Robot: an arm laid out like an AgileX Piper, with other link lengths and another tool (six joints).
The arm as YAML. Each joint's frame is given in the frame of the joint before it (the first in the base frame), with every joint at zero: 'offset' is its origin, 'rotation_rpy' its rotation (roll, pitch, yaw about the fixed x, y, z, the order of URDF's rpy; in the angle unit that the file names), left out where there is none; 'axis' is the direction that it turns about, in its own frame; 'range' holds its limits. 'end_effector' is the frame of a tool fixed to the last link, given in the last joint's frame.
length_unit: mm
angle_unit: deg
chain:
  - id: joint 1
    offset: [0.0, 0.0, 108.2]
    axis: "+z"
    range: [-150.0, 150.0]
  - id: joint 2
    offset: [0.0, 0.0, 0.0]
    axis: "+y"
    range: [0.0, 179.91]
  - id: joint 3
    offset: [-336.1, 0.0, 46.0]
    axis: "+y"
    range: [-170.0, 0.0]
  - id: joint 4
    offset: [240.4, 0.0, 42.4]
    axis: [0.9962, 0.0, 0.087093]
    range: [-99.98, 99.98]
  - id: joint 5
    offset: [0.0, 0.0, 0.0]
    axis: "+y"
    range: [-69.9, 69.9]
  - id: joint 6
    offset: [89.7, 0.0, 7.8]
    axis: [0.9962, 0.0, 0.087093]
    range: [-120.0, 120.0]
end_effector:
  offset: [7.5, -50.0, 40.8]
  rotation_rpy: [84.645, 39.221, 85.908]
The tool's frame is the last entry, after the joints.
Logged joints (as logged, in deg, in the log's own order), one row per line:
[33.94, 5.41, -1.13, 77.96, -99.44, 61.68]
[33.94, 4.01, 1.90, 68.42, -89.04, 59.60]
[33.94, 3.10, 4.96, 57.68, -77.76, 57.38]
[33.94, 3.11, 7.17, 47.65, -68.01, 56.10]
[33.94, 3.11, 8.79, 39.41, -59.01, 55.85]
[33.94, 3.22, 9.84, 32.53, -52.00, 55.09]
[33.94, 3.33, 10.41, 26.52, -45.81, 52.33]
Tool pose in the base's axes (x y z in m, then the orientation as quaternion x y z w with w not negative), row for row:
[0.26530, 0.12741, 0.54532, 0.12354, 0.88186, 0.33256, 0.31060]
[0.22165, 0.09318, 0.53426, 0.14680, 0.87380, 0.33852, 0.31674]
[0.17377, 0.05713, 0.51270, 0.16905, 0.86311, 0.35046, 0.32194]
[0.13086, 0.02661, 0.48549, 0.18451, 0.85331, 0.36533, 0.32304]
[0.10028, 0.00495, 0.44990, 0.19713, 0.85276, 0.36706, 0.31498]
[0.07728, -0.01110, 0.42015, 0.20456, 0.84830, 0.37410, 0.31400]
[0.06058, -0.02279, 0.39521, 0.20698, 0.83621, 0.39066, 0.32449]
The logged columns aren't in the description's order. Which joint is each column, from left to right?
Columns, left to right: joint 1, joint 4, joint 6, joint 2, joint 3, joint 5.
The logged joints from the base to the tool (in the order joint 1, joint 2, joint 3, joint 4, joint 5, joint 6), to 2 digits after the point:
[33.94, 77.96, -99.44, 5.41, 61.68, -1.13]
[33.94, 68.42, -89.04, 4.01, 59.60, 1.90]
[33.94, 57.68, -77.76, 3.10, 57.38, 4.96]
[33.94, 47.65, -68.01, 3.11, 56.10, 7.17]
[33.94, 39.41, -59.01, 3.11, 55.85, 8.79]
[33.94, 32.53, -52.00, 3.22, 55.09, 9.84]
[33.94, 26.52, -45.81, 3.33, 52.33, 10.41]

